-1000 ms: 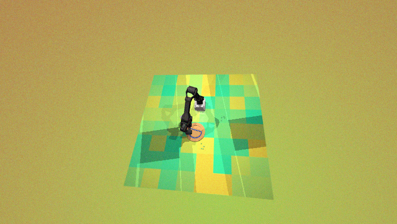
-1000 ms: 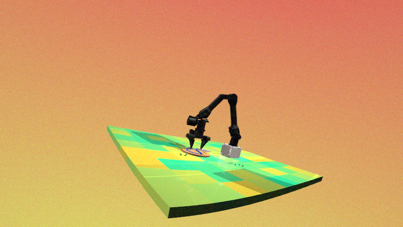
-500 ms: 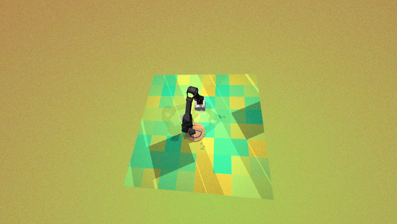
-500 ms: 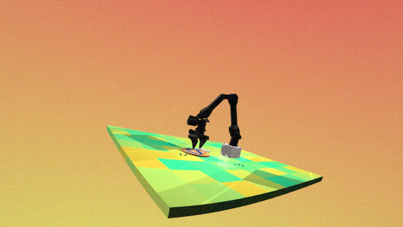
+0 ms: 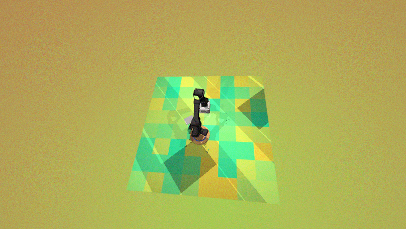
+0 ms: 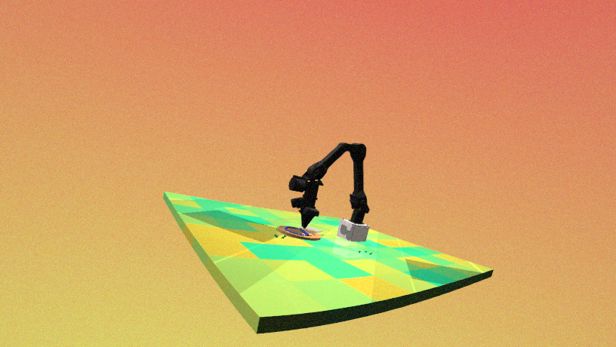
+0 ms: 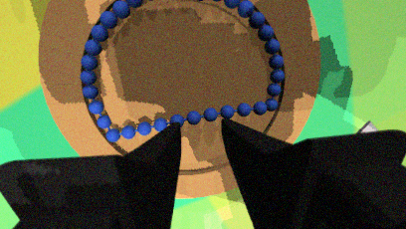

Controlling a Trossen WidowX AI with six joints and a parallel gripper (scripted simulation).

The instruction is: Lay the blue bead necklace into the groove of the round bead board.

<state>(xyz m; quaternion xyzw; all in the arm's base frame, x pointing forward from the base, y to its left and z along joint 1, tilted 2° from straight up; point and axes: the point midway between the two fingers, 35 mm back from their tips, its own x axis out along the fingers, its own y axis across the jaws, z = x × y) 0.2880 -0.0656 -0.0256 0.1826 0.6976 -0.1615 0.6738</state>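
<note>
The round bead board lies 20 mm below my gripper tip and 20 mm ahead of it. From my gripper tip the other things lie so: flat grey piece 160 mm behind, 110 mm to the right, 30 mm below.
</note>
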